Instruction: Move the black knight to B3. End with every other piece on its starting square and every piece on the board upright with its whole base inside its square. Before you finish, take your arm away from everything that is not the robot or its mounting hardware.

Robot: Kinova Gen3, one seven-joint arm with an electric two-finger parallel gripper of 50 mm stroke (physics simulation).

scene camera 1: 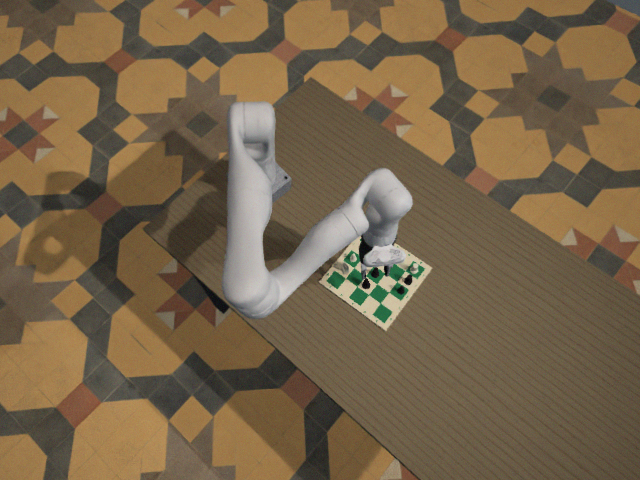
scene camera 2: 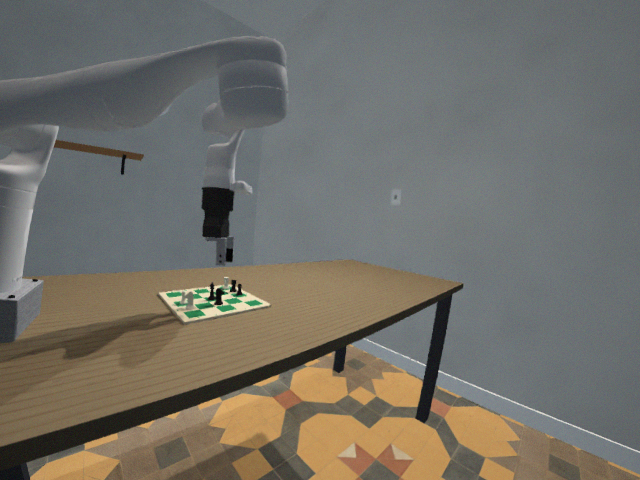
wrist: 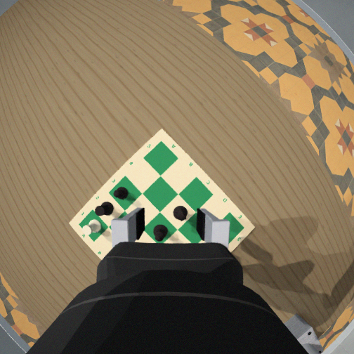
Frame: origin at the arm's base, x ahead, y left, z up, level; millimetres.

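Seen in the pictures: gripper, fingertip midpoint: (scene camera 1: 374,274) (scene camera 2: 224,263).
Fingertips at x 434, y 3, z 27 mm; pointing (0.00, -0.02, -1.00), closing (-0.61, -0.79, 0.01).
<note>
A point is followed by its place in that frame.
The black knight (scene camera 1: 366,283) @[x 421, y -8, z -46 mm] (scene camera 2: 219,297) @[x 419, y -9, z -55 mm] (wrist: 180,213) stands upright on cream square C4 of the green and cream board (scene camera 1: 382,313) @[x 502, y -31, z -72 mm] (scene camera 2: 225,308) @[x 423, y -42, z -72 mm] (wrist: 160,193). Another black piece (scene camera 1: 375,272) @[x 415, y 34, z -54 mm] (scene camera 2: 211,292) @[x 412, y 33, z -54 mm] (wrist: 160,232) stands diagonally beside it on C3. Square B3 (scene camera 1: 387,282) @[x 454, y 41, z -72 mm] (wrist: 149,204) is cream and bears no piece; a finger partly covers it in the wrist view. My gripper (scene camera 1: 375,274) @[x 434, y 3, z 27 mm] (scene camera 2: 225,262) @[x 434, y 3, z 27 mm] (wrist: 170,219) is open and empty, and hangs well above the pieces, over the middle of the board. In the wrist view the knight and the C3 piece show between the fingers.
A black pawn (scene camera 1: 400,290) @[x 495, y 45, z -62 mm] (scene camera 2: 239,289) @[x 494, y 46, z -57 mm] (wrist: 120,192) is on A3, a black rook (scene camera 1: 408,279) @[x 493, y 75, z -41 mm] (scene camera 2: 233,285) @[x 489, y 79, z -53 mm] (wrist: 104,208) on A2, a white rook (scene camera 1: 415,268) @[x 485, y 111, z -40 mm] (scene camera 2: 226,282) @[x 480, y 113, z -53 mm] (wrist: 93,227) on A1. A white pawn (scene camera 1: 353,257) @[x 345, y 23, z -50 mm] and white knight (scene camera 1: 341,267) @[x 336, y -14, z -72 mm] (scene camera 2: 189,300) @[x 347, y -15, z -53 mm] stand along row E.
</note>
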